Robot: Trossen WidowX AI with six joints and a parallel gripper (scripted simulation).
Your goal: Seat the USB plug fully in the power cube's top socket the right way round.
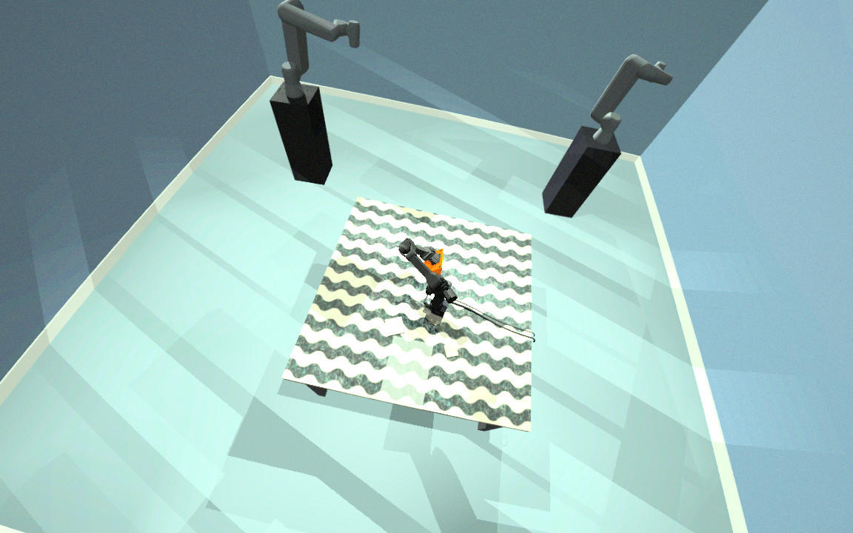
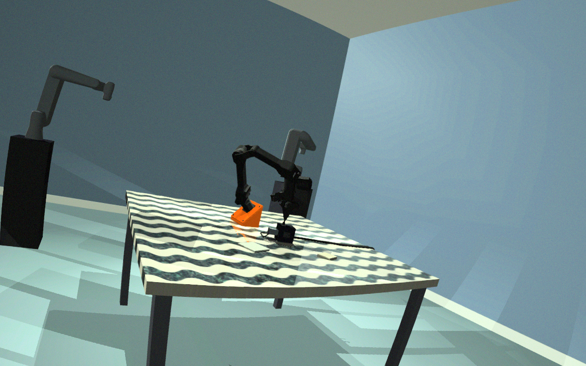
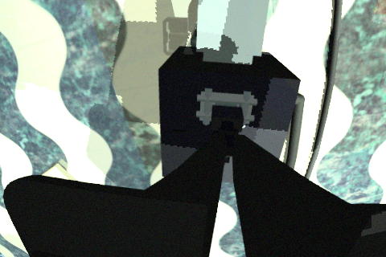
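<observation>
Right now the dark USB plug is 2 cm below my gripper tip.
</observation>
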